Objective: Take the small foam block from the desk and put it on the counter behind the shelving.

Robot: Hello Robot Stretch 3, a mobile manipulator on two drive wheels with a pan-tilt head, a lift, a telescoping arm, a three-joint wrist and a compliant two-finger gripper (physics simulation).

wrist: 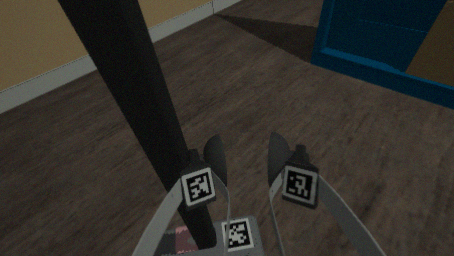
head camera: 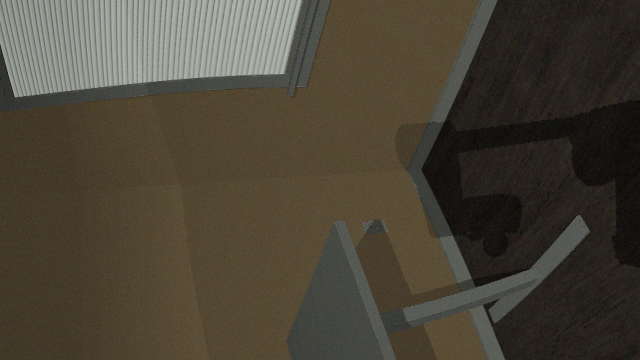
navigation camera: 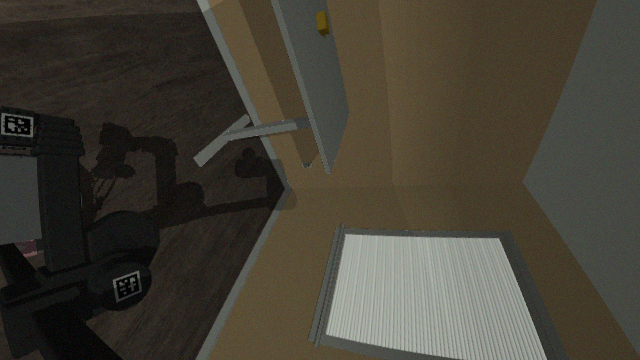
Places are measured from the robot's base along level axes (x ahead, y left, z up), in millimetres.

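Where they show: gripper, fingertip midpoint: (wrist: 245, 151).
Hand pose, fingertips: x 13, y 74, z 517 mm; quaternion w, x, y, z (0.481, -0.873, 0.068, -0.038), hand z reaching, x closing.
Each offset is from my fingertips to the top centre of the thing. "*": to the spot under its first point. Level surfaces: height alone.
The small foam block {904 mm back, 913 mm right, 478 mm up} (navigation camera: 322, 23) is yellow and lies on the grey desk top {433 mm up} (navigation camera: 320, 85) near the top of the navigation camera view. One end of the desk {433 mm up} (head camera: 335, 295) also shows at the bottom of the head camera view, where the block does not show. My gripper (wrist: 245, 151) is open, with floor seen between its two fingertips in the wrist view, away from the desk and the block. The counter behind the shelving does not show in these views.
A blue shelving unit (wrist: 360, 72) stands on the floor at the upper right of the wrist view. A window with a ribbed white blind (head camera: 150, 45) (navigation camera: 425, 290) is in the wall beside the desk. The desk's leg {* 1140 mm back, 482 mm right, 99 mm down} (head camera: 470, 300) (navigation camera: 270, 128) reaches out over the floor.
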